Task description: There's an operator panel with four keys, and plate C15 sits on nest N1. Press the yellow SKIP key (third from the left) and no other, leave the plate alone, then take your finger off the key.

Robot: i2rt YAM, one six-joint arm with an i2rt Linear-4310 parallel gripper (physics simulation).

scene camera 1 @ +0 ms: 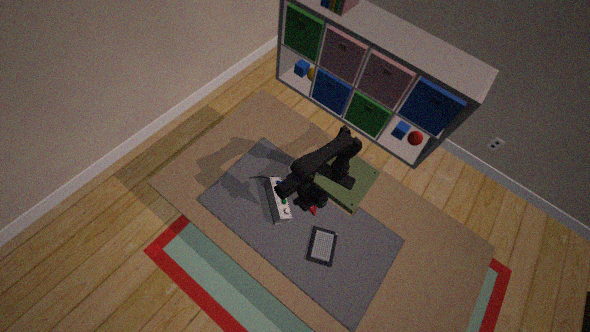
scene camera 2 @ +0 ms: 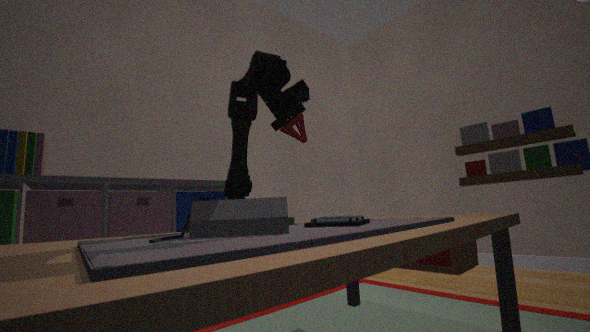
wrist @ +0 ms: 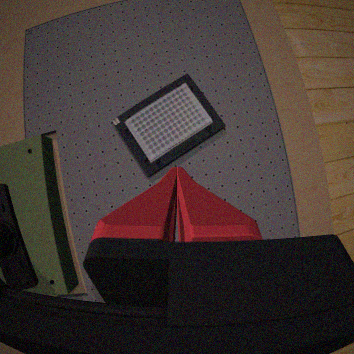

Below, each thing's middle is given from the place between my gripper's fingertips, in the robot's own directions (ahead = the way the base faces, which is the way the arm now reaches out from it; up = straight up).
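Black-framed well plate (wrist: 172, 118): from my hand, 220 mm below, 100 mm to the left of it, 20 mm ahead.
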